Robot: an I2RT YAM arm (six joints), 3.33 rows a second.
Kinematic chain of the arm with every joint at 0, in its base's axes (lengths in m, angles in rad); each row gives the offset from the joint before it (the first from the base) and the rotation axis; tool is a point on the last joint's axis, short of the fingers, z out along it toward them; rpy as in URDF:
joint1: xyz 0 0 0.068 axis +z
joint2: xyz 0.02 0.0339 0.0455 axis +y
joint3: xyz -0.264 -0.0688 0 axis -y
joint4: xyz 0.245 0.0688 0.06 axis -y
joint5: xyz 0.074 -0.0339 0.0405 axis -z
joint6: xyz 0.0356 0 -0.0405 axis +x
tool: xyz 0 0 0 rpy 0 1.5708 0
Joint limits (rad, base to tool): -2.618..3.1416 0..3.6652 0..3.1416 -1.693..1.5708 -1.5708..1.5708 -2.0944..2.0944
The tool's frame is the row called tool.
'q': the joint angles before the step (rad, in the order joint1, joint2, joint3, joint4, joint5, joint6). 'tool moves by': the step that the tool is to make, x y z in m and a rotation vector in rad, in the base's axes. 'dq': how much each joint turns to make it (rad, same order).
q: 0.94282 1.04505 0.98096 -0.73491 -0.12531 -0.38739
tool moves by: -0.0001 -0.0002 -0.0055 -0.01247 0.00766 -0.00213
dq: 0.00024 0.00069 -0.01735 0.00357 0.00245 0.00094
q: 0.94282 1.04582 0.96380 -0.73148 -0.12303 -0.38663
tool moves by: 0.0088 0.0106 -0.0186 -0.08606 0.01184 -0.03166
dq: 0.00461 0.07468 -0.01382 0.01183 0.05458 0.00042
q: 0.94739 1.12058 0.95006 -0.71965 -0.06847 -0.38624
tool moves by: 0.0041 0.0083 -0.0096 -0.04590 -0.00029 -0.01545
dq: 0.01224 0.04892 -0.00025 0.01217 0.03816 0.00536
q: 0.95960 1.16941 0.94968 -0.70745 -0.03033 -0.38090
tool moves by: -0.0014 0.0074 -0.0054 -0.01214 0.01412 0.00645
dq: 0.02337 0.02799 0.00005 0.01040 0.00617 0.01648
